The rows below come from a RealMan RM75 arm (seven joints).
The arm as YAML. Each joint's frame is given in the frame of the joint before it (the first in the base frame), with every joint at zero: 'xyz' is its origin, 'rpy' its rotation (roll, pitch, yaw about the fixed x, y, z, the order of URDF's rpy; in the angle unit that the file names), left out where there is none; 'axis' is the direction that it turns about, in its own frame. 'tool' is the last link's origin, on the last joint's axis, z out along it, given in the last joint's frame.
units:
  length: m
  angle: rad
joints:
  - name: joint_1
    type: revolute
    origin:
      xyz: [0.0, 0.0, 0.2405]
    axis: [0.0, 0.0, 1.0]
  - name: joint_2
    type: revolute
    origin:
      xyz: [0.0, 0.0, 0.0]
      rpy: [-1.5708, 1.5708, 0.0]
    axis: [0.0, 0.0, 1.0]
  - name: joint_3
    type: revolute
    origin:
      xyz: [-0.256, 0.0, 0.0]
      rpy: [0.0, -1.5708, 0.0]
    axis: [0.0, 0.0, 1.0]
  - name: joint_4
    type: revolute
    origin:
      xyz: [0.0, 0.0, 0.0]
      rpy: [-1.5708, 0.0, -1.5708]
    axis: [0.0, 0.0, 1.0]
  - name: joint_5
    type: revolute
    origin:
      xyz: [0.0, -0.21, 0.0]
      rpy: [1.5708, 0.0, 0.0]
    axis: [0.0, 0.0, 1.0]
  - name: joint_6
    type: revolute
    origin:
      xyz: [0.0, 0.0, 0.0]
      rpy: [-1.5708, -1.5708, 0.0]
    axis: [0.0, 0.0, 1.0]
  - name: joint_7
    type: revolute
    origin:
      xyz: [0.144, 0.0, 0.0]
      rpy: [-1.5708, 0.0, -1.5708]
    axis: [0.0, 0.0, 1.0]
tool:
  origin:
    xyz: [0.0, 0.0, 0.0]
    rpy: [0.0, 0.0, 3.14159]
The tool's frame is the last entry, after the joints.
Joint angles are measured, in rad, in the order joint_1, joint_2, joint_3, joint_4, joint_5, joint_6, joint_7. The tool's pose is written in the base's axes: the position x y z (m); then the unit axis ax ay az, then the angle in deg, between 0 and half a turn. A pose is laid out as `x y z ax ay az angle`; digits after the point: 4 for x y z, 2 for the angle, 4 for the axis.
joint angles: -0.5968 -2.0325 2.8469 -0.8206 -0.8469 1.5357 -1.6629
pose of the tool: -0.3510 0.3308 0.1372 -0.7789 -0.4804 -0.4032 131.86
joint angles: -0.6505 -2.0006 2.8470 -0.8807 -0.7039 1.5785 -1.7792
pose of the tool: -0.3426 0.3395 0.1471 -0.7854 -0.5049 -0.3580 136.05
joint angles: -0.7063 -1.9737 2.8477 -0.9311 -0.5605 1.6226 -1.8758
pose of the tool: -0.3338 0.3468 0.1538 -0.7892 -0.5300 -0.3102 139.76
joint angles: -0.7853 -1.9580 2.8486 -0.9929 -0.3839 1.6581 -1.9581
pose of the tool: -0.3216 0.3564 0.1576 -0.7941 -0.5557 -0.2462 142.67
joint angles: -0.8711 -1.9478 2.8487 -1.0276 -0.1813 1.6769 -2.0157
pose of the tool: -0.3107 0.3653 0.1554 -0.7959 -0.5810 -0.1702 145.44
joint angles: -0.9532 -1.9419 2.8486 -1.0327 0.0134 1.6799 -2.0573
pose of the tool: -0.3004 0.3731 0.1499 -0.7943 -0.5999 -0.0962 147.98
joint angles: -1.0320 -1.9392 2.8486 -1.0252 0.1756 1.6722 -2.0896
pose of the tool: -0.2879 0.3821 0.1454 -0.7937 -0.6074 -0.0341 149.65
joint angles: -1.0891 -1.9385 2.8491 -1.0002 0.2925 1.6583 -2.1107
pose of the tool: -0.2780 0.3891 0.1396 -0.7944 -0.6073 0.0124 151.07
